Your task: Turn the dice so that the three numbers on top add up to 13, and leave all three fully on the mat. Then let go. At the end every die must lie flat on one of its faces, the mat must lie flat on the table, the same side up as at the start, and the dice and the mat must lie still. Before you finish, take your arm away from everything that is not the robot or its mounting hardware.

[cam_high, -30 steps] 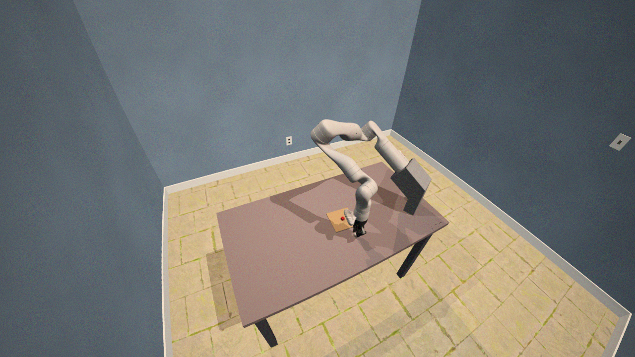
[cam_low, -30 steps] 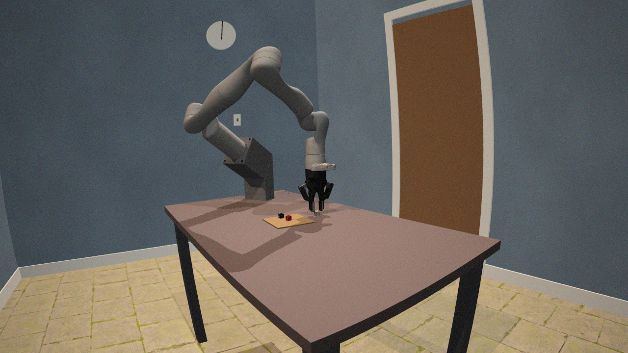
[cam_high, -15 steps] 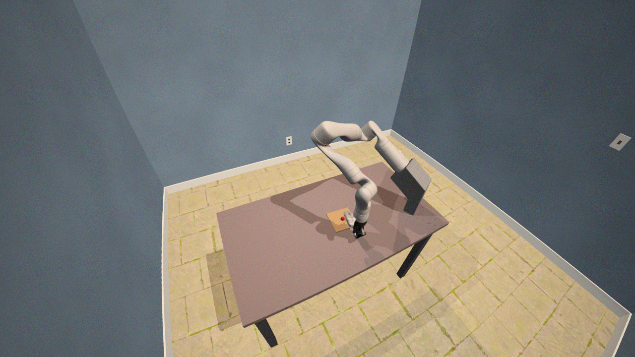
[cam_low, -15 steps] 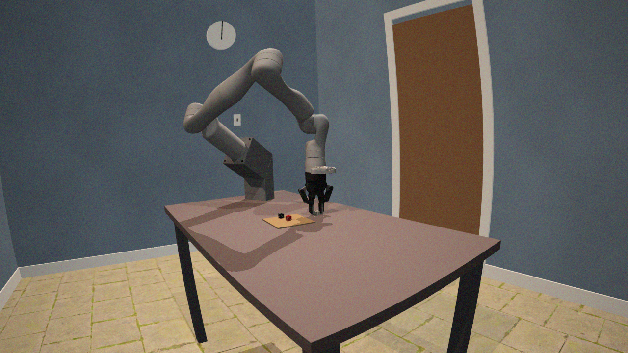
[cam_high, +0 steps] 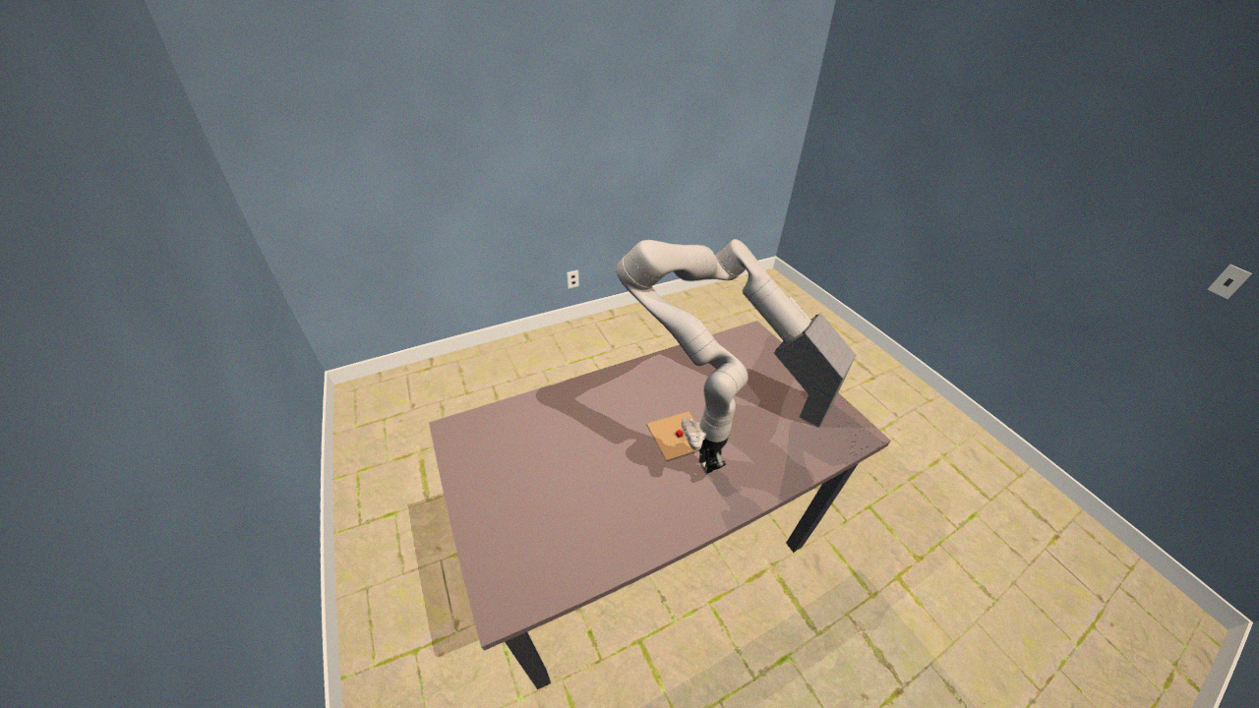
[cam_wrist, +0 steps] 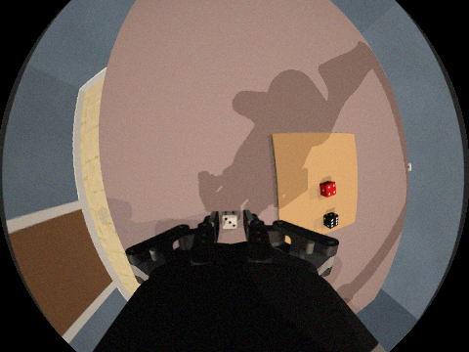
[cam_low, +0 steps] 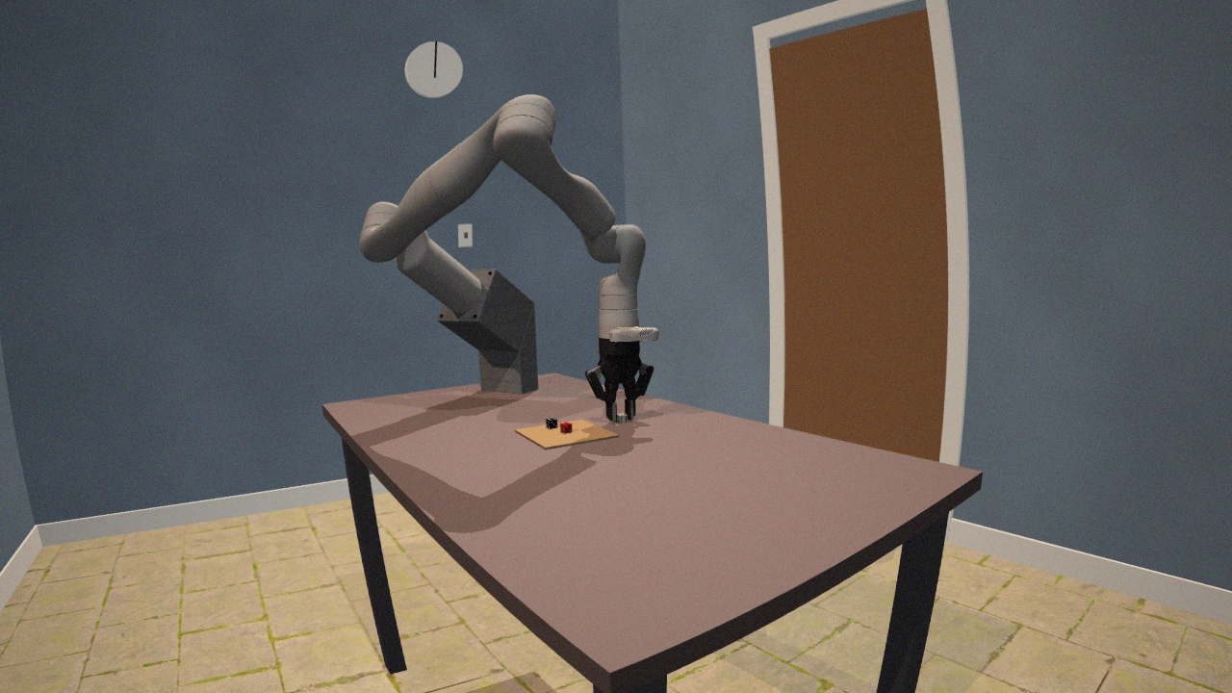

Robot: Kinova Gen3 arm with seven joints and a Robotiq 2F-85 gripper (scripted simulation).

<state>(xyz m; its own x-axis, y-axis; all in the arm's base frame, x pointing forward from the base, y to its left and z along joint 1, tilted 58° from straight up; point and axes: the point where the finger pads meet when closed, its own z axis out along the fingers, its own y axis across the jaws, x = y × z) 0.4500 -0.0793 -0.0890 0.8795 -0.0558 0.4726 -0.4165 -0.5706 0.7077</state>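
Now: hand 120 mm to the left of the red die, 30 mm past it and 10 mm above it. The rest, counted from my hand: tan mat: 130 mm to the right, 30 mm behind, 20 mm below.
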